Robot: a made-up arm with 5 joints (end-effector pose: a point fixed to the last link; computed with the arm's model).
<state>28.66 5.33 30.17 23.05 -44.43</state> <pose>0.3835 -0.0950 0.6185 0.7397 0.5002 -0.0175 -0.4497</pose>
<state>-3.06 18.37 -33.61 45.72 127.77</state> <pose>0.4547 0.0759 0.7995 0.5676 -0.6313 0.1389 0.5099</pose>
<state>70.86 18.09 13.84 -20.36 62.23</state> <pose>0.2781 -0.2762 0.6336 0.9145 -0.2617 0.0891 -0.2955</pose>
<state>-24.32 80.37 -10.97 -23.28 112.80</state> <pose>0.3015 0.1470 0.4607 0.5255 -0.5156 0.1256 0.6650</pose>
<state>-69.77 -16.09 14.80 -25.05 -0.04</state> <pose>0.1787 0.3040 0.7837 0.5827 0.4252 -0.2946 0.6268</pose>
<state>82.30 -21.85 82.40 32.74 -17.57</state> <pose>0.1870 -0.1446 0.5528 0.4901 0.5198 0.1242 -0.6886</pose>
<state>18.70 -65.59 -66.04 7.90 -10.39</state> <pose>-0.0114 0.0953 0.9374 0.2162 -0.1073 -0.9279 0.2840</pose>
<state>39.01 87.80 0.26 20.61 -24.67</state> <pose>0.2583 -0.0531 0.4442 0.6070 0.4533 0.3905 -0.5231</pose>
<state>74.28 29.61 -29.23 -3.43 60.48</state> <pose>0.2763 -0.3387 0.7491 0.8715 -0.3480 0.0137 -0.3452</pose>
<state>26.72 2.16 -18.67 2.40 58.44</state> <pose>0.4383 -0.0947 0.8356 0.9112 -0.3513 -0.2151 0.0109</pose>
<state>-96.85 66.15 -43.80 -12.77 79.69</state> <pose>0.0159 0.3647 0.6151 0.3301 -0.2228 -0.3388 0.8524</pose>
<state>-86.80 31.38 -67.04 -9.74 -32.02</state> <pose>0.0937 0.3300 0.9022 0.3137 0.7108 -0.1592 0.6091</pose>
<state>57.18 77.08 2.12 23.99 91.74</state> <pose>0.2620 -0.1094 0.4632 0.7847 0.1942 0.5376 0.2399</pose>
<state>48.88 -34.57 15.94 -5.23 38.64</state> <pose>0.3420 -0.1688 0.8416 0.8804 -0.3024 -0.3144 -0.1861</pose>
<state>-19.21 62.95 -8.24 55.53 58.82</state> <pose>0.3454 0.1405 0.5169 0.5981 -0.0506 0.6466 0.4707</pose>
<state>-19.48 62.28 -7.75 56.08 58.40</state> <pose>0.3449 0.1416 0.5182 0.5968 -0.0500 0.6493 0.4688</pose>
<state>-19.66 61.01 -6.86 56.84 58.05</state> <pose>0.3450 0.1425 0.5208 0.5955 -0.0491 0.6520 0.4667</pose>
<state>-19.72 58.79 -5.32 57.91 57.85</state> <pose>0.3458 0.1430 0.5252 0.5940 -0.0481 0.6547 0.4651</pose>
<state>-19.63 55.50 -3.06 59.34 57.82</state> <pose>0.3472 0.1431 0.5318 0.5923 -0.0466 0.6572 0.4638</pose>
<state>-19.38 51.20 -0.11 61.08 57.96</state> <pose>0.3491 0.1426 0.5403 0.5905 -0.0448 0.6596 0.4629</pose>
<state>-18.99 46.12 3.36 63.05 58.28</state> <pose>0.3510 0.1414 0.5502 0.5887 -0.0427 0.6616 0.4625</pose>
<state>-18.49 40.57 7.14 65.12 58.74</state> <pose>0.3526 0.1395 0.5608 0.5871 -0.0406 0.6631 0.4627</pose>
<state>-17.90 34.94 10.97 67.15 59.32</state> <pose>0.3537 0.1371 0.5712 0.5857 -0.0383 0.6640 0.4633</pose>
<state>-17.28 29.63 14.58 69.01 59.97</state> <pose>0.3543 0.1343 0.5806 0.5845 -0.0363 0.6644 0.4644</pose>
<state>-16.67 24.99 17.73 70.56 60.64</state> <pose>0.3546 0.1315 0.5885 0.5837 -0.0346 0.6641 0.4658</pose>
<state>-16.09 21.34 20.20 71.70 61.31</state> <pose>0.3548 0.1289 0.5945 0.5835 -0.0333 0.6632 0.4676</pose>
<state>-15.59 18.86 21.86 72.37 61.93</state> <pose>0.3550 0.1266 0.5985 0.5837 -0.0326 0.6617 0.4695</pose>
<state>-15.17 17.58 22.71 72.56 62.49</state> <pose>0.3555 0.1248 0.6005 0.5844 -0.0325 0.6596 0.4715</pose>
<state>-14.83 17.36 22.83 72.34 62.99</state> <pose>0.3562 0.1235 0.6009 0.5855 -0.0328 0.6572 0.4736</pose>
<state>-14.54 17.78 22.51 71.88 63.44</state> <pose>0.3571 0.1224 0.6003 0.5868 -0.0335 0.6545 0.4756</pose>
